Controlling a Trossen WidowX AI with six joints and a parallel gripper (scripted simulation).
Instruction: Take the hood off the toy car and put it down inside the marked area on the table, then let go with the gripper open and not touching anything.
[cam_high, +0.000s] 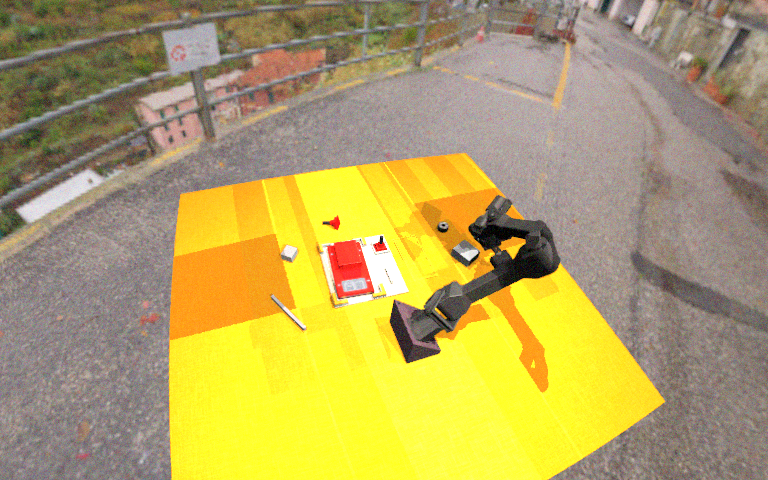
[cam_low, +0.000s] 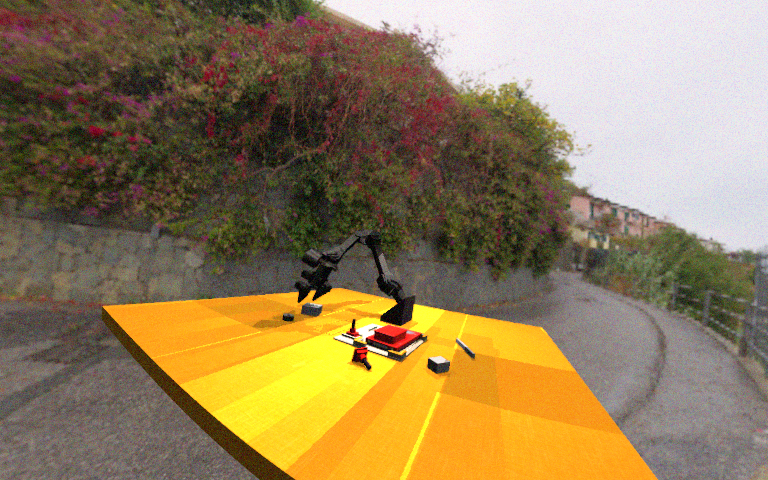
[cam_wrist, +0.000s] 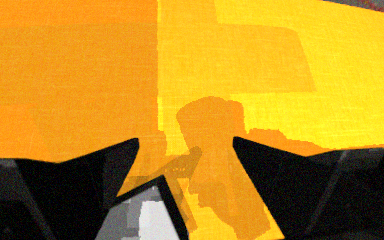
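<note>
Right now the red hood is 13 cm ahead of my gripper tip, 47 cm to the left of it and 1 cm above it. The rest, counted from my gripper tip: white base plate: 10 cm ahead, 45 cm to the left, 2 cm below; black wheel: 19 cm ahead, 9 cm to the left, 2 cm below; grey rod: 1 cm behind, 68 cm to the left, 2 cm below.
</note>
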